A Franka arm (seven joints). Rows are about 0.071 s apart.
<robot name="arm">
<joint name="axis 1" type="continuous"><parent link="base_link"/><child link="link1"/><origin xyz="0 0 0.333"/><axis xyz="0 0 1"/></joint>
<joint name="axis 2" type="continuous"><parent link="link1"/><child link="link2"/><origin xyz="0 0 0" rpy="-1.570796 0 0"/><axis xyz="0 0 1"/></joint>
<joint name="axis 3" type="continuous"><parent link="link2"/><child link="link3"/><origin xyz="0 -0.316 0" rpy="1.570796 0 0"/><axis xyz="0 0 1"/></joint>
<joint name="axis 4" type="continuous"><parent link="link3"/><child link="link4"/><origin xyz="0.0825 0 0" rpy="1.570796 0 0"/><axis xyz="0 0 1"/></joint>
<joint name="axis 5" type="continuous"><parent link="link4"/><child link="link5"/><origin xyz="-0.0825 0.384 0" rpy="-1.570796 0 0"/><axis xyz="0 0 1"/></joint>
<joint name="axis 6" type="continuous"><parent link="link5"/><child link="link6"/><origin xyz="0 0 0" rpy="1.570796 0 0"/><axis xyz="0 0 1"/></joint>
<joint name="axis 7" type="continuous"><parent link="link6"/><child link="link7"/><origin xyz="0.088 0 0" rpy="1.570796 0 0"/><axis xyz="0 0 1"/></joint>
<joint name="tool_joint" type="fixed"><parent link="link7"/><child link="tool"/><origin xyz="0 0 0.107"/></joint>
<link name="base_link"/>
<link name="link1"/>
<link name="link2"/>
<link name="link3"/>
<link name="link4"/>
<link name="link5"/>
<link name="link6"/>
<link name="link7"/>
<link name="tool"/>
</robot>
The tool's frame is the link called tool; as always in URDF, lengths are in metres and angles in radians. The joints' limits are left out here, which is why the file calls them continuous.
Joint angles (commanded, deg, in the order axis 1, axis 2, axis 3, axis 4, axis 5, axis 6, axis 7), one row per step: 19.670 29.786 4.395 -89.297 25.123 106.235 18.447; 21.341 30.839 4.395 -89.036 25.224 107.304 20.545; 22.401 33.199 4.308 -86.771 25.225 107.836 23.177; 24.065 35.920 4.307 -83.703 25.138 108.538 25.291; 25.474 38.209 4.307 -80.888 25.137 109.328 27.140; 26.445 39.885 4.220 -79.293 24.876 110.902 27.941; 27.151 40.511 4.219 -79.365 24.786 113.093 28.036; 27.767 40.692 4.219 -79.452 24.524 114.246 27.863; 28.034 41.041 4.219 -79.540 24.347 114.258 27.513; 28.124 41.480 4.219 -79.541 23.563 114.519 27.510; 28.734 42.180 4.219 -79.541 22.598 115.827 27.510; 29.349 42.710 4.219 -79.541 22.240 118.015 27.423; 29.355 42.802 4.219 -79.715 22.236 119.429 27.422; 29.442 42.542 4.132 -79.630 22.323 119.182 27.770; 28.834 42.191 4.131 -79.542 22.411 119.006 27.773; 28.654 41.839 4.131 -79.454 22.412 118.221 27.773; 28.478 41.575 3.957 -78.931 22.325 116.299 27.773; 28.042 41.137 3.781 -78.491 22.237 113.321 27.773
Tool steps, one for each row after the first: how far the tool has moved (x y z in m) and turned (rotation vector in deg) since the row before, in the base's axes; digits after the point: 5 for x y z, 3 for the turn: -0.00557 0.01798 -0.00926 -0.708 0.522 -0.668; 0.00398 0.01356 -0.00995 -0.742 0.516 -1.641; 0.00255 0.02182 -0.00830 -0.325 -0.209 -0.578; 0.00239 0.01899 -0.00527 -0.052 -0.493 -0.682; 0.00258 0.01167 -0.00686 -0.049 -1.138 -0.406; -0.00062 0.00742 -0.00609 0.170 -1.302 -0.227; -0.00210 0.00623 -0.00179 0.045 -0.949 0.440; -0.00234 0.00236 -0.00513 -0.239 0.176 0.672; -0.00018 0.00008 -0.00555 -0.697 -0.207 0.390; -0.00182 0.00549 -0.00768 -0.632 -0.982 0.614; -0.00019 0.00639 -0.00422 0.195 -1.648 0.076; 0.00212 0.00000 -0.00079 0.307 -1.013 -0.499; -0.00008 0.00051 0.00362 0.029 0.038 -0.259; 0.00460 -0.00604 0.00495 0.223 -0.185 -0.597; 0.00028 -0.00173 0.00417 -0.027 0.305 0.105; 0.00038 -0.00274 0.00497 -0.360 0.910 0.425; -0.00032 -0.00594 0.00533 -0.651 1.752 0.556
